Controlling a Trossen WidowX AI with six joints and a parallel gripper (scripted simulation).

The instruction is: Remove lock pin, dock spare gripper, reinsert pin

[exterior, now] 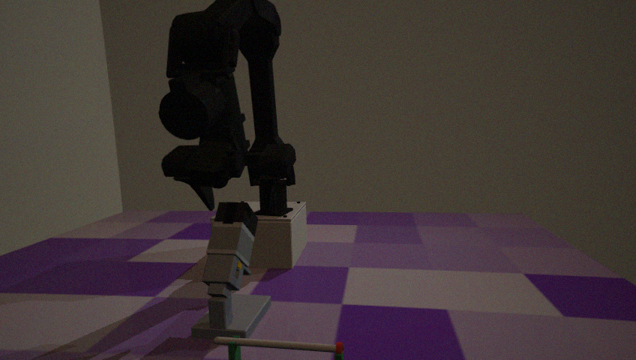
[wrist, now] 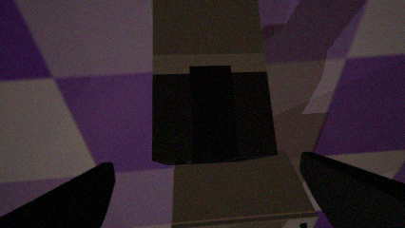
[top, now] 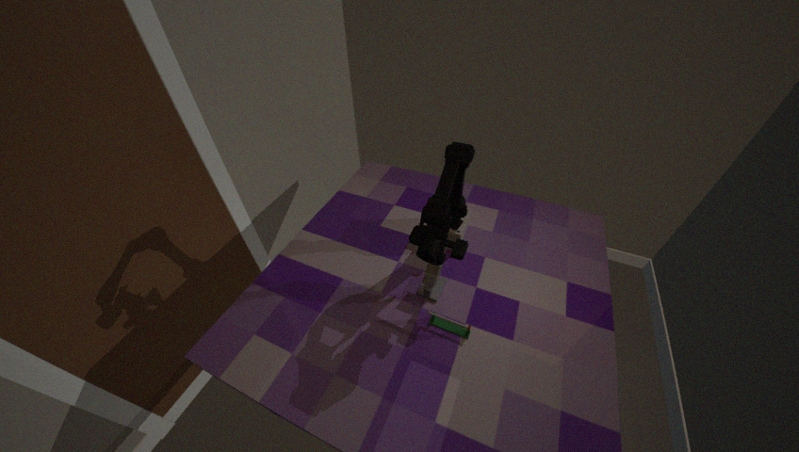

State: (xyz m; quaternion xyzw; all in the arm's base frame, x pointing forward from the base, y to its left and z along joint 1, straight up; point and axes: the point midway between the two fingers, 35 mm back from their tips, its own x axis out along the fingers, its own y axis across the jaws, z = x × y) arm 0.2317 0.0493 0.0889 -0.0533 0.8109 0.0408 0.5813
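My gripper tip is 4 cm short of the spare gripper and 4 cm above it. The rest, counted from my gripper tip: grey mount 6 cm ahead, 1 cm to the left, 11 cm below; then green rack 15 cm ahead, 14 cm to the left, 14 cm below.
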